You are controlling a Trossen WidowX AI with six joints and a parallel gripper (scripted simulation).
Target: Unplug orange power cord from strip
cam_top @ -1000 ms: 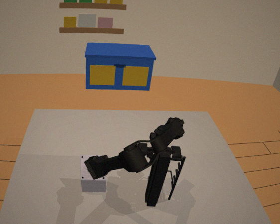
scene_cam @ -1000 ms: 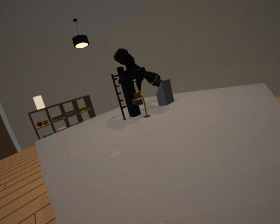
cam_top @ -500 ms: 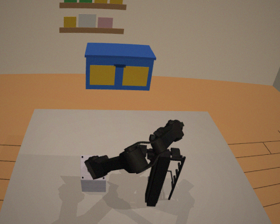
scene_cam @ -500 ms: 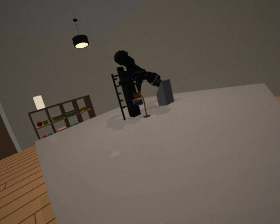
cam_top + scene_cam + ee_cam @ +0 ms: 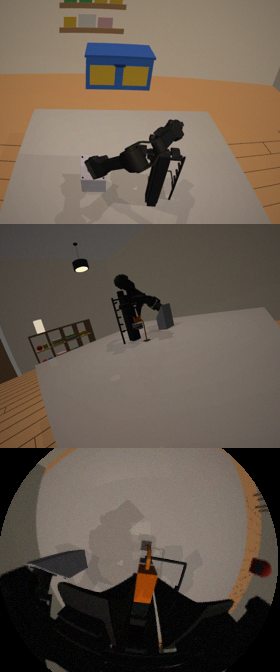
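Now: the orange plug 3 cm to the right of my gripper tip. Round my gripper tip: dark foot 14 cm below, 3 cm to the left.
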